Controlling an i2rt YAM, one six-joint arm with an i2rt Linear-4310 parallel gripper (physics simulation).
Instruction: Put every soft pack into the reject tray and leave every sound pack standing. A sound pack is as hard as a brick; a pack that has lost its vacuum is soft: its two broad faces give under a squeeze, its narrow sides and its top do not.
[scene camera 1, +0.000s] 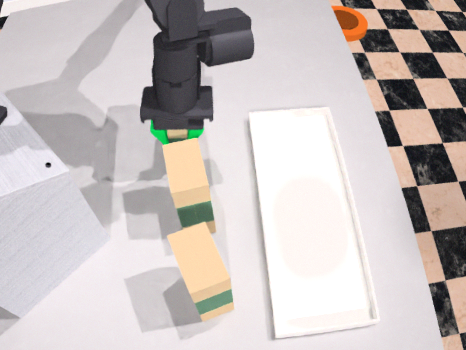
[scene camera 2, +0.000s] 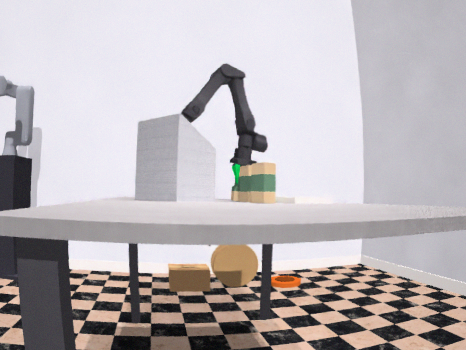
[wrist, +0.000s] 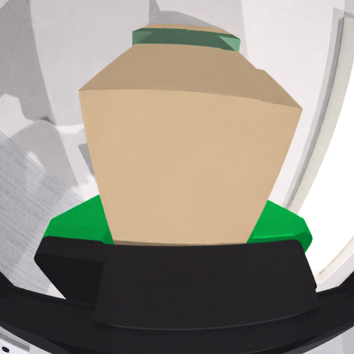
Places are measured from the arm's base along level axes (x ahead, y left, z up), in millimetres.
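Where they show: gripper, between the fingertips: (scene camera 2: 240, 184); arm's base, origin of its link: (scene camera 2: 176, 135).
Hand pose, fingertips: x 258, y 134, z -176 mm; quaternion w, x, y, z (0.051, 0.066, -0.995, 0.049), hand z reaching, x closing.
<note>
Each offset is from my fingertips to the top centre of the thing.
My gripper (scene camera 1: 177, 136) (scene camera 2: 236, 182) (wrist: 181, 222) points down with green fingers and is shut on the far pack @[dz +71, dx -3, dy +35 mm] (scene camera 1: 177, 133) (scene camera 2: 234, 194) (wrist: 187, 160), one finger on each side. That pack is tan with a green band and stands upright at the table; much of it is hidden by the gripper and the other packs. The middle pack @[dz +69, dx +29, dy -79 mm] (scene camera 1: 187, 167) (scene camera 2: 245, 183) stands directly in front of it. The near pack @[dz +69, dx +61, dy -209 mm] (scene camera 1: 200, 260) (scene camera 2: 263, 182) stands in front of the middle one. The white reject tray @[dz -49, dx +207, dy -66 mm] (scene camera 1: 352, 200) lies to the right of the row. The frames do not show which packs are soft.
A large grey block (scene camera 1: 55, 235) (scene camera 2: 157, 160) with a sloping top stands left of the packs on the grey table (scene camera 1: 240, 330) (scene camera 2: 200, 227). The table's right edge runs past the tray. An orange ring (scene camera 1: 361, 32) (scene camera 2: 286, 285) lies on the checkered floor.
</note>
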